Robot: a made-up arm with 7 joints.
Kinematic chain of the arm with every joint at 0, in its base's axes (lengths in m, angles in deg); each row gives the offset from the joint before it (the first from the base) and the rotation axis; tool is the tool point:
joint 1: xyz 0 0.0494 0 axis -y
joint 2: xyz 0 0.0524 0 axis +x
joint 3: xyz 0 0 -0.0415 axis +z
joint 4: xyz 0 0 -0.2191 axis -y
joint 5: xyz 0 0 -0.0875 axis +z
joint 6: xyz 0 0 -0.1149 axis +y
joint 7: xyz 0 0 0 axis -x
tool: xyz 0 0 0
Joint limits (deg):
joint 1: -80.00..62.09
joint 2: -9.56..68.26
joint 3: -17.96..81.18
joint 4: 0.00..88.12
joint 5: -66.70..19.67
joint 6: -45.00..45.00
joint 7: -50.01..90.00
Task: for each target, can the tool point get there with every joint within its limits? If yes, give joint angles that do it. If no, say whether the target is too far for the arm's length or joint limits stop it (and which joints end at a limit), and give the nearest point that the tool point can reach.
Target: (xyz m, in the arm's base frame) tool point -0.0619 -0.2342 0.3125
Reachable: no: joint limits stop it (at a limit: joint 1, joint 2, joint 3, joint 4) | nearest point 0.3138 -0.0041 0.0515 | short by 0.512 m
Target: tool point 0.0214 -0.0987 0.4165
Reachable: no: joint limits stop it (at a limit: joint 1, joint 2, joint 3, joint 4) | nearest point 0.3138 -0.0041 0.0515 | short by 0.477 m
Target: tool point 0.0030 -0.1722 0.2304
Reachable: no: joint limits stop it (at a limit: joint 1, joint 2, joint 3, joint 4) | nearest point 0.3138 -0.0041 0.0515 | short by 0.396 m
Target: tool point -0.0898 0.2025 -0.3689
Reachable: yes | joints -42.37 14.66 4.13 64.52 -29.68 15.08 64.31
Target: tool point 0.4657 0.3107 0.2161
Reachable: no: too far | nearest point 0.3220 0.2775 0.0501 | short by 0.222 m
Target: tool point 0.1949 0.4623 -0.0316
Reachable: yes | joints 48.58 46.22 50.75 55.28 -8.14 -4.79 -37.18
